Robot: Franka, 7 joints.
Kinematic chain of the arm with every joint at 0, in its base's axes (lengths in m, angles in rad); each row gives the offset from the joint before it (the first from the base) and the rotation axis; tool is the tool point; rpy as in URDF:
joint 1: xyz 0 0 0.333 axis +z
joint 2: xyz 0 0 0 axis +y
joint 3: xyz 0 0 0.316 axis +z
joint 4: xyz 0.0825 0 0 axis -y
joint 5: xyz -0.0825 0 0.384 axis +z
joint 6: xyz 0 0 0 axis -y
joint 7: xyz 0.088 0 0 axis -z
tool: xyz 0 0 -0.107 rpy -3.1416 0 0
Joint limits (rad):
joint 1: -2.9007..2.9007
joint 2: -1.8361..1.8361
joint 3: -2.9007..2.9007
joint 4: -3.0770..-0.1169
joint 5: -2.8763..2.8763
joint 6: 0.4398..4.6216
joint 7: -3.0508..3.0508
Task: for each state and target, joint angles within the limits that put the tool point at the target. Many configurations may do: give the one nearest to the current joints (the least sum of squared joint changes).
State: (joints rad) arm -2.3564 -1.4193 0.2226 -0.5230 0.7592 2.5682 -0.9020
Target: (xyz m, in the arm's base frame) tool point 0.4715 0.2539 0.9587
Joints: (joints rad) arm -2.4235 -1.2834 0.2510 -0.9666 0.7555 2.4215 -0.9020
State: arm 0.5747 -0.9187 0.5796 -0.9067 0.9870 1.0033 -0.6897
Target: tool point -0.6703 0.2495 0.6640
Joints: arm 0.1211 -1.2919 0.8675 -0.6736 1.1541 1.5006 -0.6897
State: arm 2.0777 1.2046 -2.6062 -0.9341 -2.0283 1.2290 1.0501
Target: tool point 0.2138 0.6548 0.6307
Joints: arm 1.6253 1.6295 -2.2057 -1.1182 -1.9992 1.1404 1.0501
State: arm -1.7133 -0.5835 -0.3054 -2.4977 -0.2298 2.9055 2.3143
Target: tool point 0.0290 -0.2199 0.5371
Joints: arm -1.4477 -1.4423 -0.0358 -3.0770 -0.3009 2.7007 2.3143
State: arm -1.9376 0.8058 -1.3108 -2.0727 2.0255 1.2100 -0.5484
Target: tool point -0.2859 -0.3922 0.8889
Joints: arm -1.5231 0.1232 -1.0418 -1.2486 2.1876 1.0509 -0.5484
